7 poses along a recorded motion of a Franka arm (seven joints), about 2.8 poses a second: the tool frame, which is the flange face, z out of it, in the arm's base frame.
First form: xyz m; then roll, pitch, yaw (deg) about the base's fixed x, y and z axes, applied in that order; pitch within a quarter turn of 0, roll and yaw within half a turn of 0.
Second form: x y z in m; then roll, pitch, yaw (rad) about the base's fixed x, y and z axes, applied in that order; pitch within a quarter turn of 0, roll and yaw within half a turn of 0. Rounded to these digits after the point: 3 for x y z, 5 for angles.
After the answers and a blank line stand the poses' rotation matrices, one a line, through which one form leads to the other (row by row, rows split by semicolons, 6 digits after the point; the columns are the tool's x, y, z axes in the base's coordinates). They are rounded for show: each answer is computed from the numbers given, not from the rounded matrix.
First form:
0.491 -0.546 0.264 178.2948 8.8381 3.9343
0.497 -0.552 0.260 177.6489 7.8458 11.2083
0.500 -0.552 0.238 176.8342 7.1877 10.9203
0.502 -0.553 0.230 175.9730 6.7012 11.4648
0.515 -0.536 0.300 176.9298 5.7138 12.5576
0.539 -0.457 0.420 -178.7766 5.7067 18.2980
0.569 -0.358 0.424 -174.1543 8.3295 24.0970
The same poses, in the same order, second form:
0.491 -0.546 0.264 3.11183 0.15425 0.06867
0.497 -0.552 0.260 3.10056 0.13694 0.19562
0.500 -0.552 0.238 3.08634 0.12545 0.19060
0.502 -0.553 0.230 3.07131 0.11696 0.20010
0.515 -0.536 0.300 3.08801 0.09972 0.21917
0.539 -0.457 0.420 -3.12024 0.09960 0.31936
0.569 -0.358 0.424 -3.03957 0.14538 0.42057

0.985798 0.073143 -0.151171; 0.067798 -0.996888 -0.040224; -0.153643 0.029404 -0.987689
0.971745 0.199706 -0.125817; 0.192557 -0.979013 -0.066752; -0.136507 0.040639 -0.989805
0.974176 0.195939 -0.112205; 0.187955 -0.979084 -0.077893; -0.125120 0.054792 -0.990627
0.973352 0.206306 -0.100122; 0.197408 -0.975998 -0.091962; -0.116692 0.069747 -0.990716
0.971228 0.222314 -0.085393; 0.216341 -0.973518 -0.073893; -0.099559 0.053293 -0.993603
0.944731 0.311872 -0.101090; 0.312403 -0.949887 -0.010941; -0.099436 -0.021245 -0.994817
0.903226 0.392691 -0.173137; 0.403976 -0.914133 0.034136; -0.144866 -0.100775 -0.984306

